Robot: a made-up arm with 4 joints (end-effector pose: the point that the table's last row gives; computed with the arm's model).
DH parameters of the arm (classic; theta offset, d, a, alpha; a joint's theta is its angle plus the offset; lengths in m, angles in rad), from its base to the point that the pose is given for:
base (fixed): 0 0.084 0 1.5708
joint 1: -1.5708 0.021 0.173 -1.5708
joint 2: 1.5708 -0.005 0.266 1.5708
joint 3: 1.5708 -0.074 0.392 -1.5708
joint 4: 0 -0.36 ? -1.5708
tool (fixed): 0 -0.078 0 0
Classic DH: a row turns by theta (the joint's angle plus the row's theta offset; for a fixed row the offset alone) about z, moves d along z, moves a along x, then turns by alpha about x.
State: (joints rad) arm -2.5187 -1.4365 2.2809 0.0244
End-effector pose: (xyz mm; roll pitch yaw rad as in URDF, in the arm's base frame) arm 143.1 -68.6 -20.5 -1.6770 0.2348 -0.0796
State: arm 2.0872 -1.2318 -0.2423 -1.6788
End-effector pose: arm 620.1 190.0 669.8 0.2463 -0.0602 -1.2466
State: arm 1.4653 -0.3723 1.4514 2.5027
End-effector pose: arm 14.4 8.7 479.6 1.7441 0.0672 1.8491
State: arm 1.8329 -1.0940 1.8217 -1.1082
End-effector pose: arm -29.3 -149.7 337.5 2.0596 0.1003 -1.5161
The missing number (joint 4, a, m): 0.102
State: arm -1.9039 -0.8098 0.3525 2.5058
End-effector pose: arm -512.3 453.5 -218.8 -0.1367 -0.7017 0.9507
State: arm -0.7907 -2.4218 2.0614 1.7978
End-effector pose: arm -13.9 327.6 -74.4 -2.5483 0.7515 2.4009
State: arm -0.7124 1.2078 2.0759 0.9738
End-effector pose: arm -258.7 -255.1 -309.5 -1.1570 -0.0520 -1.8912
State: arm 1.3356 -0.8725 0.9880 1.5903
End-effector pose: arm 240.8 162.1 595.1 2.3371 -0.1369 2.2412
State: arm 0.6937 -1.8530 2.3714 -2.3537
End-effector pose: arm 54.9 82.7 104.9 1.3782 -0.1130 -0.9664
